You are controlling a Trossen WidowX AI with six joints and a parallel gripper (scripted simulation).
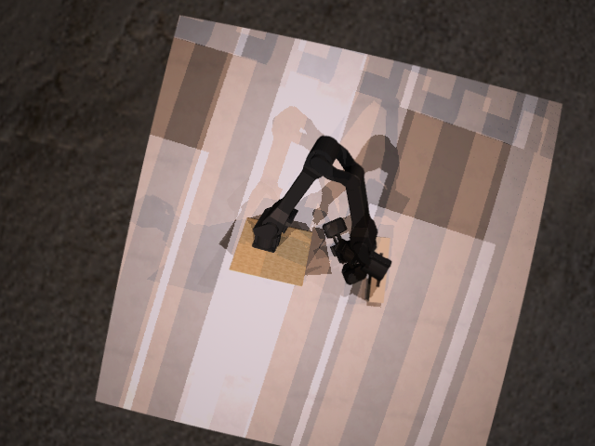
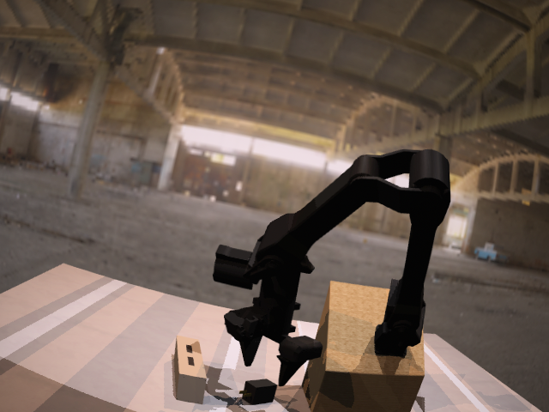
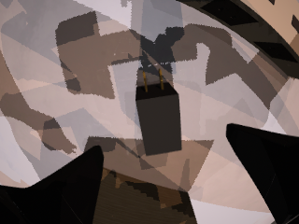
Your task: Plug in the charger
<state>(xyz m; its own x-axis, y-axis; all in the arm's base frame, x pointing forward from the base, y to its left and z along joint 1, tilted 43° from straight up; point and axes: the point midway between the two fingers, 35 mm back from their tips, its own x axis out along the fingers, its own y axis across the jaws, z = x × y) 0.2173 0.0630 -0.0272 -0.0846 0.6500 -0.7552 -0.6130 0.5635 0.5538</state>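
Now: gripper tip 4 cm above the black charger, 1 cm to the right of it and 1 cm short of it.
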